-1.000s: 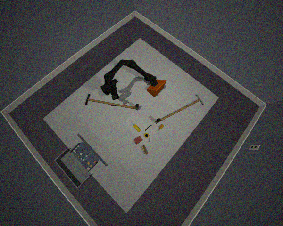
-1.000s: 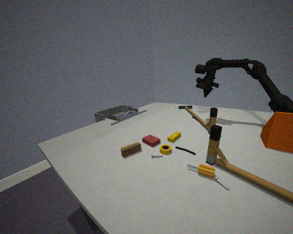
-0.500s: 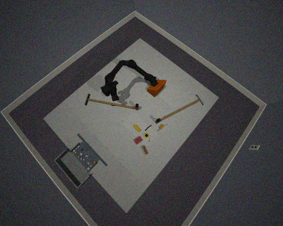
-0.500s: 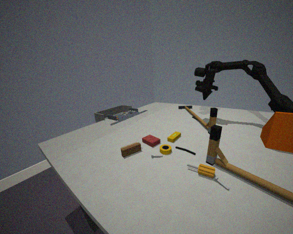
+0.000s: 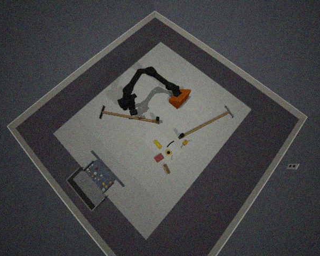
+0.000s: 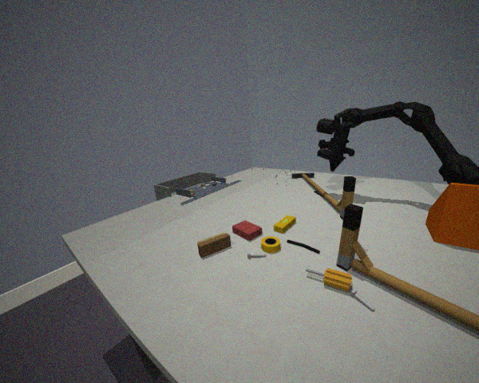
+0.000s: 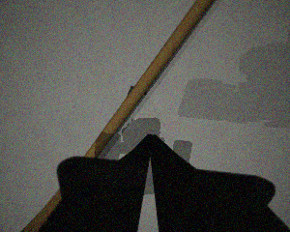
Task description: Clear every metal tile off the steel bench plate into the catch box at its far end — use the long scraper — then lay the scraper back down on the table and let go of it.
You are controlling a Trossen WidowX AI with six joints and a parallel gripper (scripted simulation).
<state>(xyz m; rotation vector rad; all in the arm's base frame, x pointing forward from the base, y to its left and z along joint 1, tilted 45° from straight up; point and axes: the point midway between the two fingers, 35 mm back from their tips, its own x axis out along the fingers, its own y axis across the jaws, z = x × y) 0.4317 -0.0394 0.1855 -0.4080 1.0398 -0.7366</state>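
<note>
The long scraper is 5 cm below my gripper tip, 5 cm ahead of it and 1 cm to the left of it. Round my gripper tip: black strip (47 cm to the left, 10 cm below, 8 cm behind); hex key (11 cm below, 5 cm ahead, 2 cm to the left); yellow block (40 cm to the left, 9 cm below, 2 cm ahead).
</note>
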